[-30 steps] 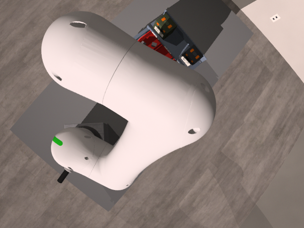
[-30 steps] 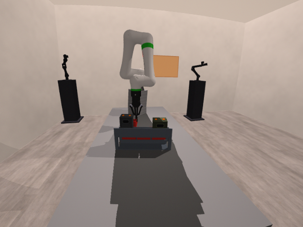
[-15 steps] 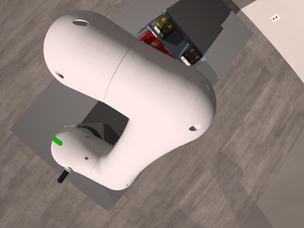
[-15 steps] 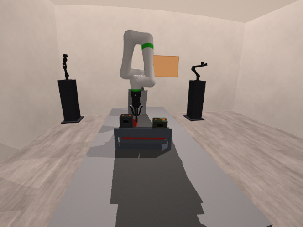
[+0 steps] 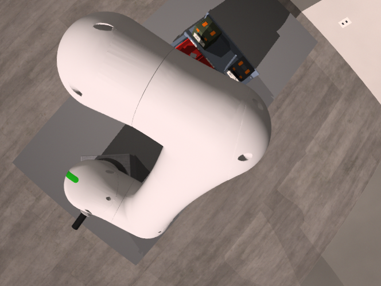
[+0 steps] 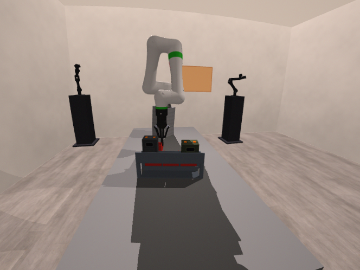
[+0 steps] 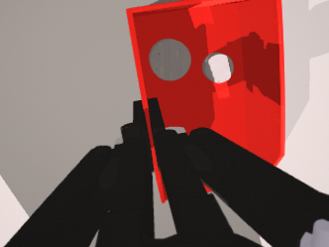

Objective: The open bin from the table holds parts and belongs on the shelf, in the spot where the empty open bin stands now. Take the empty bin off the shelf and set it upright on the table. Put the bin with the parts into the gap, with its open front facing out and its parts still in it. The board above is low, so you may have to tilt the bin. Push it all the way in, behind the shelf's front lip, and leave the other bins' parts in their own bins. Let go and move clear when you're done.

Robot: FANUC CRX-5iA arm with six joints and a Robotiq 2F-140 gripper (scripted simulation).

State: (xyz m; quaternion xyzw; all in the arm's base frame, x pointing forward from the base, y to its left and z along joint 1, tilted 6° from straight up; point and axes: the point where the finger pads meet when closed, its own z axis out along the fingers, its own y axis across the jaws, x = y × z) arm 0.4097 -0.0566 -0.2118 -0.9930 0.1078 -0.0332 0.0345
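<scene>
My gripper is now 3 cm short of the grey disc, 3 cm to the left of it and 6 cm above it. From my hand the other things lie so: grey shelf (26 cm ahead, 3 cm to the left, 1 cm below); grey part (28 cm ahead, 12 cm to the left, 6 cm below).
</scene>
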